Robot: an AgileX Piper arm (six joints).
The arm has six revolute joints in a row. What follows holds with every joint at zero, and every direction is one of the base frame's.
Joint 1 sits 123 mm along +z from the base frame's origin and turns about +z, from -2.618 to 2.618 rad.
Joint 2 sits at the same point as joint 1 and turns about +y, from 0 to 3.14 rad.
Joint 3 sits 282.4 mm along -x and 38.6 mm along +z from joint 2 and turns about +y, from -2.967 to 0 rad.
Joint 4 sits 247.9 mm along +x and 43.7 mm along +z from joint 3 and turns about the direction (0.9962, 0, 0.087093), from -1.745 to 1.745 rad.
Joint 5 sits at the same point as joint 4 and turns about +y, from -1.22 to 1.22 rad.
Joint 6 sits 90.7 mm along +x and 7.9 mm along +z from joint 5 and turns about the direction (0.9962, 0, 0.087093), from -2.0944 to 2.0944 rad.
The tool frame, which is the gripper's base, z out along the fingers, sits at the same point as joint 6; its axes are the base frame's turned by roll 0, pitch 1.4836 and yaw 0 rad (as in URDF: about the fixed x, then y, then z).
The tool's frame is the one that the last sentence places.
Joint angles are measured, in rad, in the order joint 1, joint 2, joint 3, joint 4, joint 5, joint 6. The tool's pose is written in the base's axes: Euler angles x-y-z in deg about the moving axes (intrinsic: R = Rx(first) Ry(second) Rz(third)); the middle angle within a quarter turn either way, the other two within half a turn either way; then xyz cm. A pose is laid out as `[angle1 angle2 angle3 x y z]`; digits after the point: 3 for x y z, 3 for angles.
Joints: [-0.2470 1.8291 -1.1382 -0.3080 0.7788 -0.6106]
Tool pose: [164.949 8.490 148.848 33.180 -10.366 17.492]
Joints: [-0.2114 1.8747 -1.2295 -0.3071 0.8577 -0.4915]
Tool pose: [164.821 6.972 154.352 34.901 -9.620 17.953]
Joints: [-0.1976 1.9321 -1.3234 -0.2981 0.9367 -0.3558]
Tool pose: [165.025 4.650 162.155 36.456 -9.496 17.996]
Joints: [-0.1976 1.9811 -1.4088 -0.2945 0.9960 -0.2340]
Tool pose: [164.919 3.240 169.759 37.783 -9.827 18.128]
